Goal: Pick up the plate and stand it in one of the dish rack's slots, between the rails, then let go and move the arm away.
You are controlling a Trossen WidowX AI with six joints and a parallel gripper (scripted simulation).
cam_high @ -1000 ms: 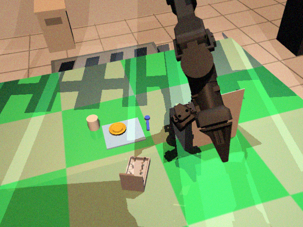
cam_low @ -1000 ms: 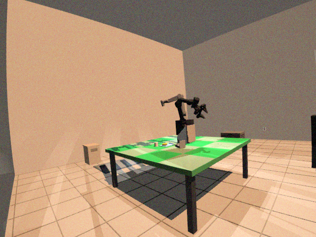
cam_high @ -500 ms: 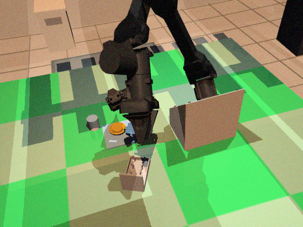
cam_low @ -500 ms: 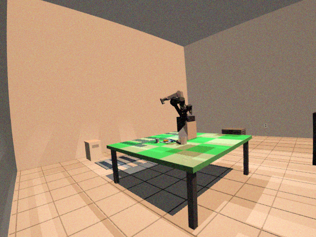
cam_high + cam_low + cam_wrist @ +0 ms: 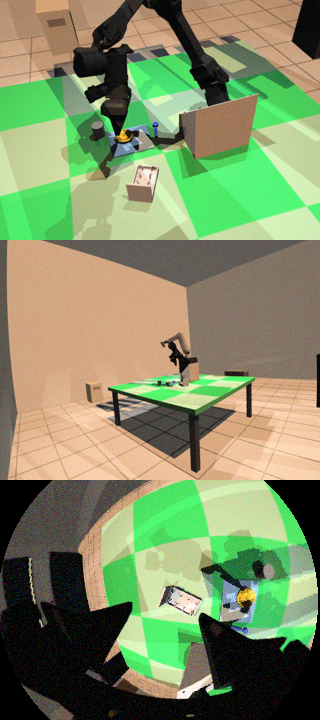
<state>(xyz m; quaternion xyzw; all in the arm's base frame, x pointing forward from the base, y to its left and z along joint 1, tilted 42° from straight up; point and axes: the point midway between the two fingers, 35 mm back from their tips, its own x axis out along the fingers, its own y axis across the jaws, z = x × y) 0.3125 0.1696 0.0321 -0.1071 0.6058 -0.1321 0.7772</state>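
The plate lies 200 mm to the right of my gripper tip and 220 mm below it. Round my gripper tip: blue spoon 130 mm behind, 230 mm to the right, 230 mm below; dish rack 50 mm behind, 20 mm to the left, 210 mm below; pale blue mat 20 mm behind, 190 mm to the right, 230 mm below.
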